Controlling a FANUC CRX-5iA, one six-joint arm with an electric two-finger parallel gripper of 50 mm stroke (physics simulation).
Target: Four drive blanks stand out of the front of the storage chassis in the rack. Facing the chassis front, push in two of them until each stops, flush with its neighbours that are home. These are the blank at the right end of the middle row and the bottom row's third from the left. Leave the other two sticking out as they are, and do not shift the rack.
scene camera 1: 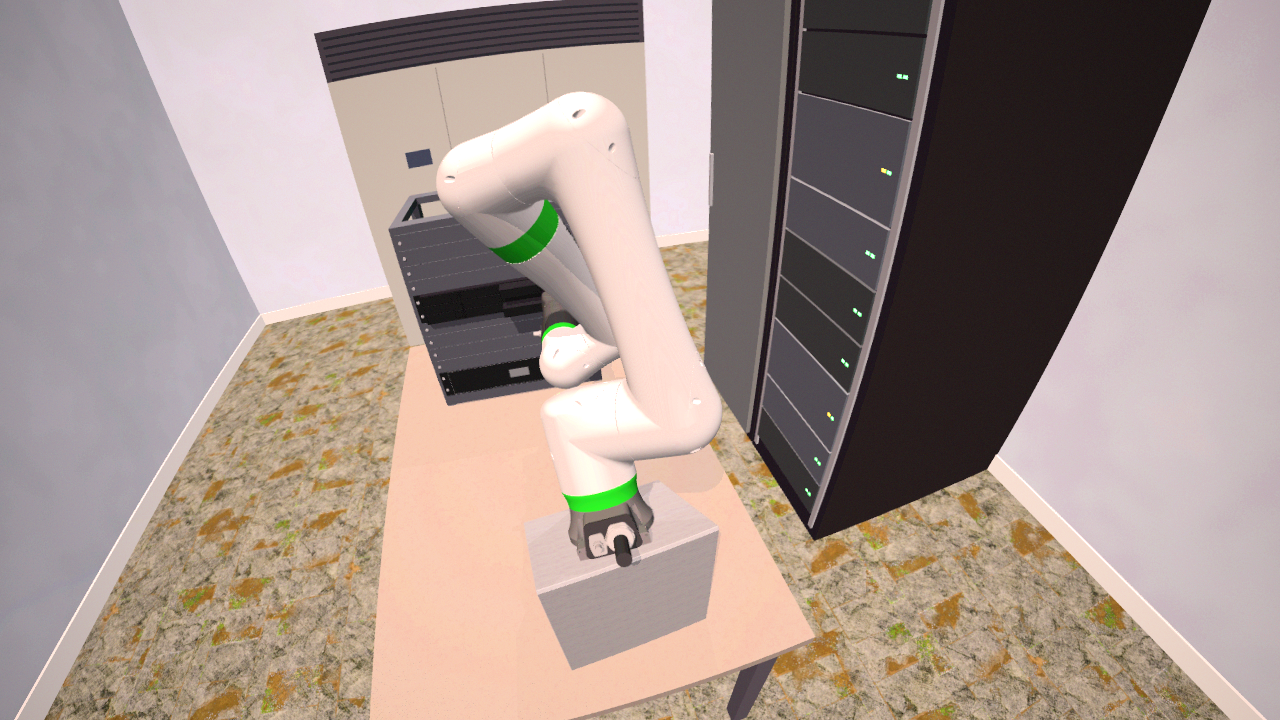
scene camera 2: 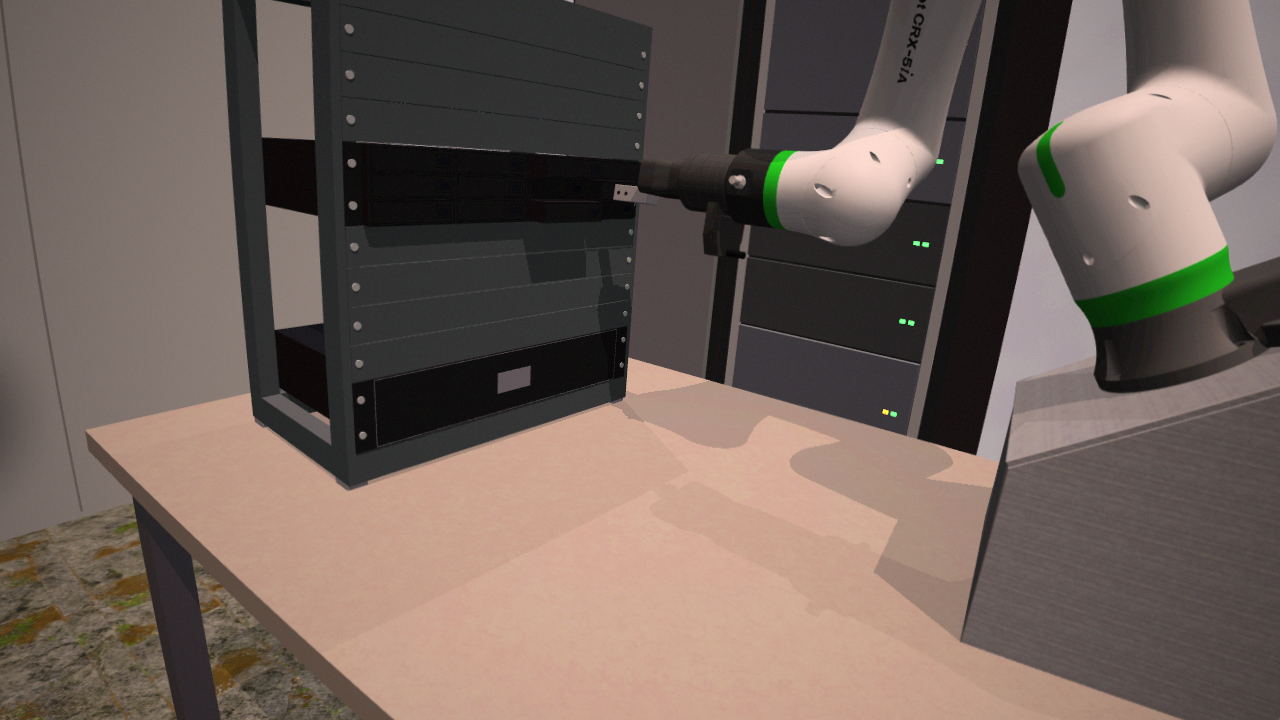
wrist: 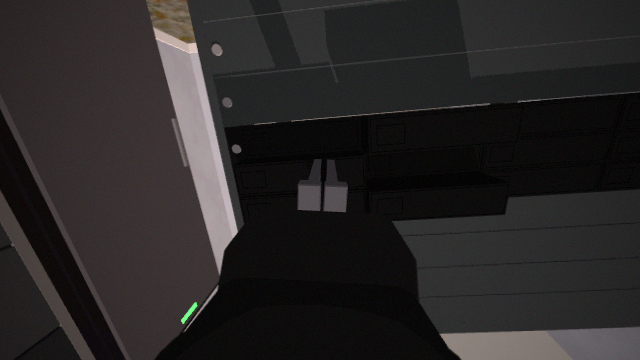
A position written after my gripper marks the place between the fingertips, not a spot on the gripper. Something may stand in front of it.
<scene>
In view: my gripper (wrist: 323,172) and a rack (scene camera 2: 468,295).
The rack shows as well in scene camera 1 (scene camera 1: 477,314) and in the wrist view (wrist: 514,211).
</scene>
